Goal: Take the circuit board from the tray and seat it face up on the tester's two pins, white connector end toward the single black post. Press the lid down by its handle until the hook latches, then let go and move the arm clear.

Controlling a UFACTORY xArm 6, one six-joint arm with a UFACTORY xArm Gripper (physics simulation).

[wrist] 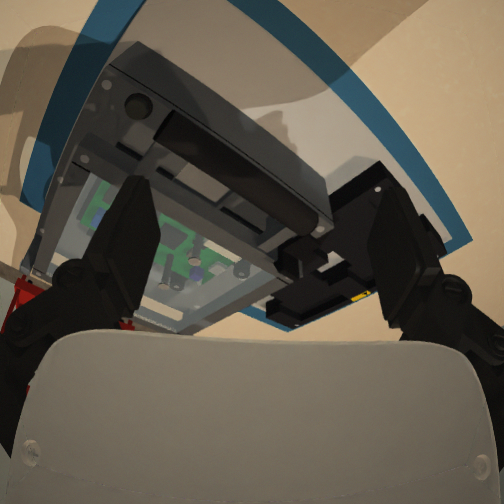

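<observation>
The tester fills the middle of the wrist view, seen at a slant. The green circuit board lies inside it, under the lid's clear window. The lid's dark bar handle runs diagonally across the top. A black hook block sits at the lid's right corner, against a black latch part with a small yellow mark. I cannot tell whether the hook is caught. My gripper is open and empty. Its two black fingers are spread wide on either side of the tester and touch nothing.
The tester stands on a grey mat with a blue border on a tan table. A red part shows at the tester's lower left, behind my left finger. The grey gripper body hides the bottom of the view.
</observation>
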